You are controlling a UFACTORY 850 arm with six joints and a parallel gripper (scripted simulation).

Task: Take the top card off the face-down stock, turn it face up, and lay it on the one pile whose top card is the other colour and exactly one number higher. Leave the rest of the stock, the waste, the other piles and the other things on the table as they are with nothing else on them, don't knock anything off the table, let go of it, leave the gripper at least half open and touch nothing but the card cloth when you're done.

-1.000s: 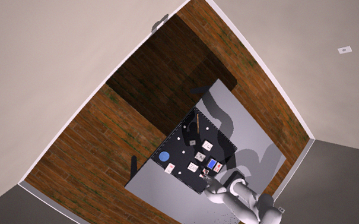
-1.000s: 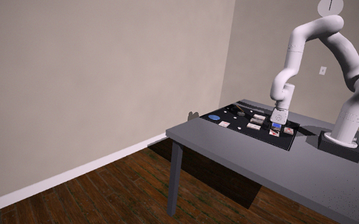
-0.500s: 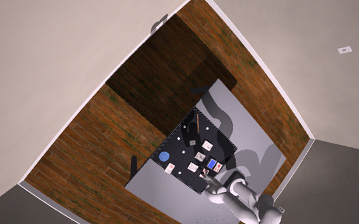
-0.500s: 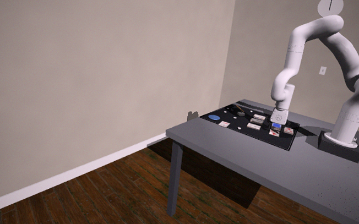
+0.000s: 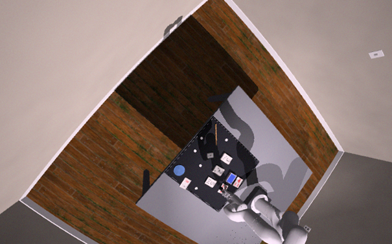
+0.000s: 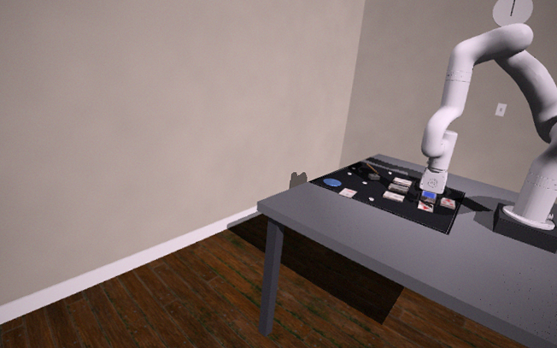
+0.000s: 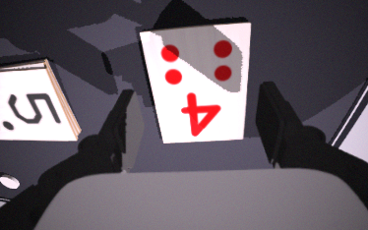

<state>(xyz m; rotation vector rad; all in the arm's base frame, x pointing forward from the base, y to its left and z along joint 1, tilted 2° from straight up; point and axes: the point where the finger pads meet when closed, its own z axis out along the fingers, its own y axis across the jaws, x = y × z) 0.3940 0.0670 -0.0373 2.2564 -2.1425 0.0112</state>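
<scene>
The red 4 card lies 30 mm below my hand. Also, from my hand: red 4: 90 mm behind, 120 mm to the right, 20 mm below; then black 5: 140 mm ahead, 10 mm to the left, 20 mm below; then black 2: 150 mm ahead, 110 mm to the right, 20 mm below.
</scene>
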